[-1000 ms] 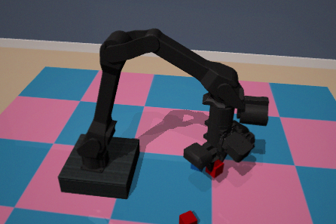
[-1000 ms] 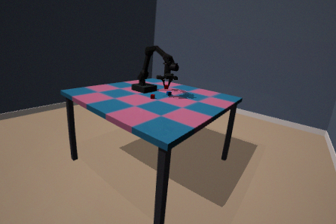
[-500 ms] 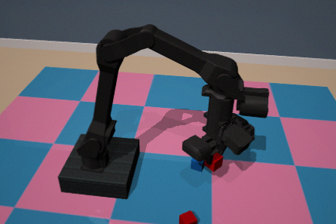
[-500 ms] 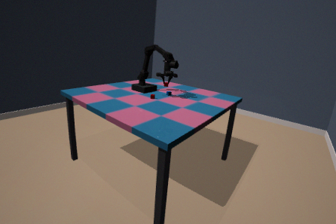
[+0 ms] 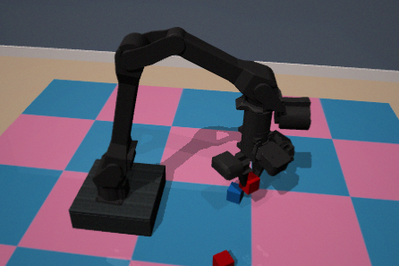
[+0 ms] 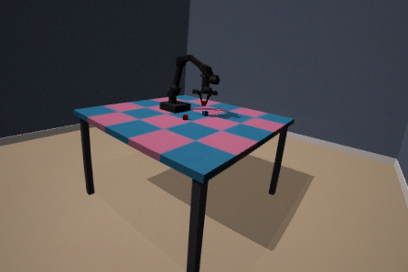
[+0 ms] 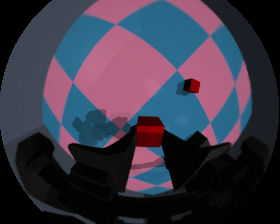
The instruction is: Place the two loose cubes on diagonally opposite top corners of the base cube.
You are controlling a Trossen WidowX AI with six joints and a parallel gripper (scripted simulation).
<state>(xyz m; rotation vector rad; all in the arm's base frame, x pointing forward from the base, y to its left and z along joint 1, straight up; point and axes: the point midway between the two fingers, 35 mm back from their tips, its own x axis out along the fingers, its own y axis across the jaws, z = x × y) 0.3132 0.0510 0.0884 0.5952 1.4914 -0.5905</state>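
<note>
My gripper tip is now 9 cm above the blue cube, 6 cm to the right of it and 3 cm past it.
</note>
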